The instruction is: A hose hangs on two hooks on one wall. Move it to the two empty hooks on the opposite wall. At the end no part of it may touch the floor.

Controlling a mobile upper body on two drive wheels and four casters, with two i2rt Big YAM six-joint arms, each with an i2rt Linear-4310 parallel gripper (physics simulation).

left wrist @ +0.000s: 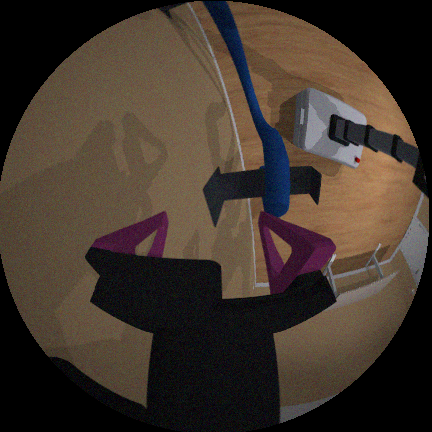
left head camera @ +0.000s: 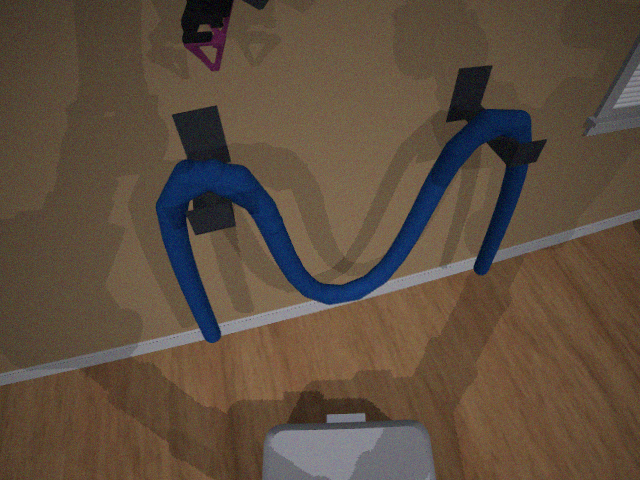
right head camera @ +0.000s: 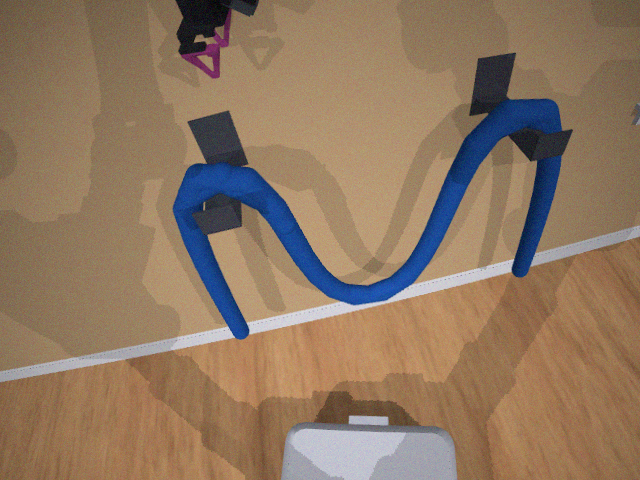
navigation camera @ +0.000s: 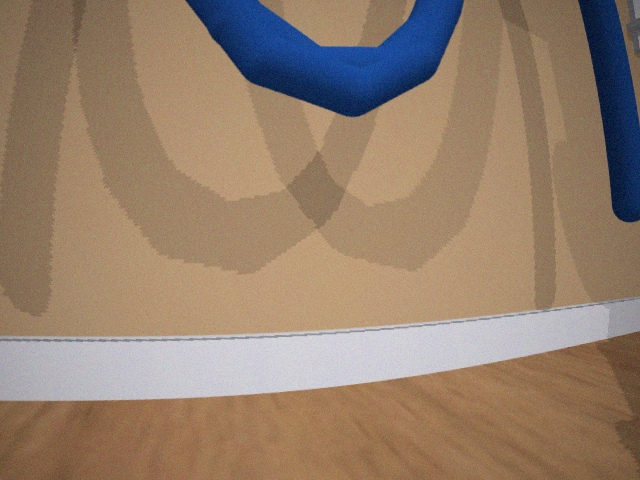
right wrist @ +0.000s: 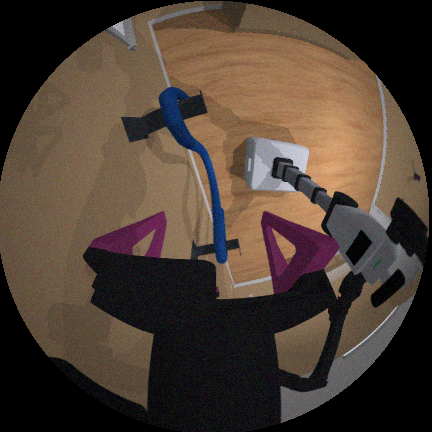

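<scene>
The blue hose [left head camera: 330,293] [right head camera: 361,294] [left wrist: 276,170] [right wrist: 212,185] [navigation camera: 351,77] hangs over two dark hooks, the left one [left head camera: 201,134] [right head camera: 217,136] [left wrist: 240,185] and the right one [left head camera: 470,90] [right head camera: 493,80] [right wrist: 150,122]. It sags between them, with a free end at each side. In the navigation view the sag and right end are above the floor. My left gripper [left head camera: 219,51] [right head camera: 219,59] [left wrist: 212,216] is open and empty, above the left hook. My right gripper [right wrist: 213,216] is open and empty, apart from the hose. The empty hooks cannot be made out clearly.
My grey base [left head camera: 346,449] [right head camera: 369,449] [left wrist: 325,125] [right wrist: 275,165] stands on the wooden floor in front of the hose wall. A white baseboard [navigation camera: 310,361] runs along the wall. A window frame [left head camera: 607,105] is at the right. A railed white object [left wrist: 355,272] stands by another wall.
</scene>
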